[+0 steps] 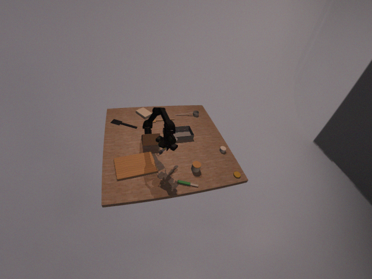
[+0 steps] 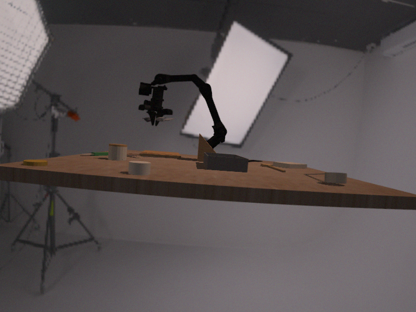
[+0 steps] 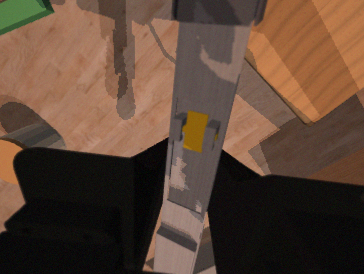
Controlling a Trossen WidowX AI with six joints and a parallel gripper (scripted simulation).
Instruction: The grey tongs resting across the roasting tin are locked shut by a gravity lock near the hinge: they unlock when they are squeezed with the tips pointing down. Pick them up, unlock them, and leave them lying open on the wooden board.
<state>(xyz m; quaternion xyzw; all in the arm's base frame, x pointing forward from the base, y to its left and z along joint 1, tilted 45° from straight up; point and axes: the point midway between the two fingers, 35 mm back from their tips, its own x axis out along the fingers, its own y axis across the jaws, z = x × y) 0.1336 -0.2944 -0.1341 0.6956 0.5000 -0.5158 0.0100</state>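
The yellow lock piece lies 4 cm above my gripper tip, 2 cm to the right of it and 2 cm behind it. From my gripper tip the other things lie so: wooden board: 27 cm behind, 17 cm below; cork-topped jar: 27 cm ahead, 14 cm below, 10 cm to the right; green-handled tool: 25 cm to the right, 17 cm below, 17 cm ahead.
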